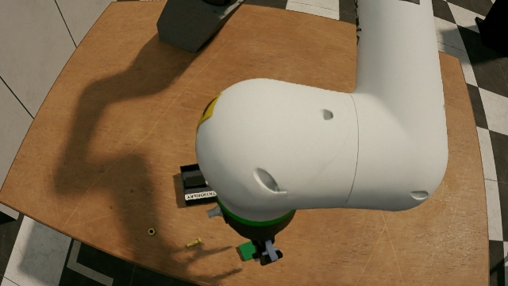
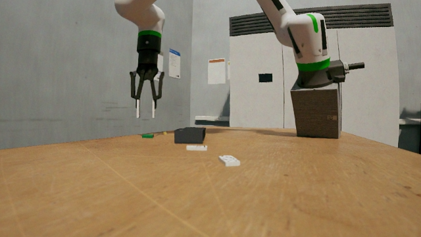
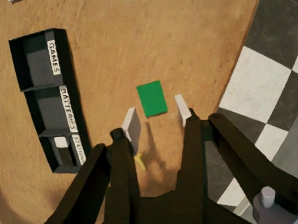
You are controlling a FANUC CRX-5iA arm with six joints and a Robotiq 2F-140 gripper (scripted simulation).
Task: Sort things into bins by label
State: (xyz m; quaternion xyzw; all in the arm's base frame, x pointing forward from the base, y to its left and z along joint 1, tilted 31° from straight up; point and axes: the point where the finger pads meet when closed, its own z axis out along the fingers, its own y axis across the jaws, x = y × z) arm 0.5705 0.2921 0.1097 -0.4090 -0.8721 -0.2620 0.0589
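Now: the flat green block 10 cm below my hand and 1 cm to the right of it. The rest, counted from my hand: yellow bolt 12 cm to the right, 10 cm below, 2 cm ahead; then yellow nut 23 cm to the right, 10 cm below, 4 cm ahead; then black three-part bin tray 15 cm behind, 9 cm to the right, 8 cm below.
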